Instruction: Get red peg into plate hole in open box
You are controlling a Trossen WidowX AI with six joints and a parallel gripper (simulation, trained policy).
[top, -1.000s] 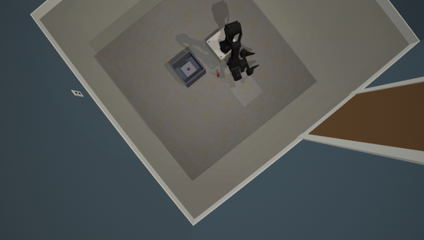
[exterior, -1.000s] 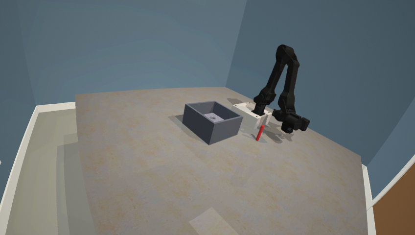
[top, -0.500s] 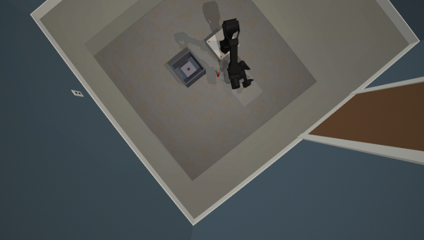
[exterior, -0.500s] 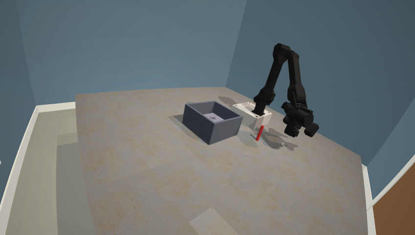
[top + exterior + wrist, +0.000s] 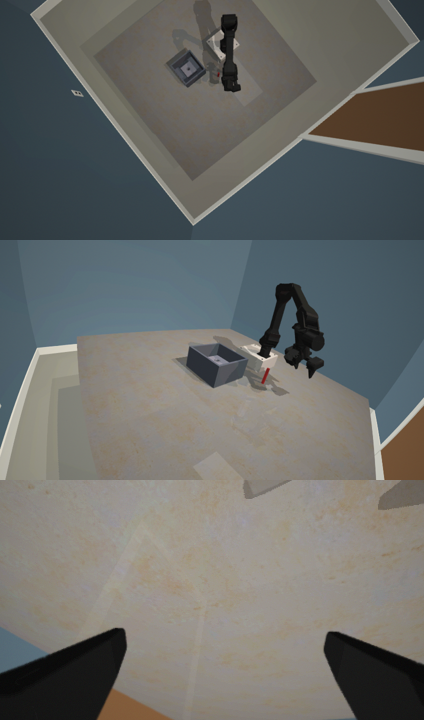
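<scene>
My gripper tip is 6 cm short of the red peg, 14 cm to the left of it and 8 cm above it. The rest, counted from my gripper tip: light plate 20 cm ahead, 33 cm to the right, 7 cm below; grey box 20 cm ahead, 33 cm to the right, 9 cm below.
</scene>
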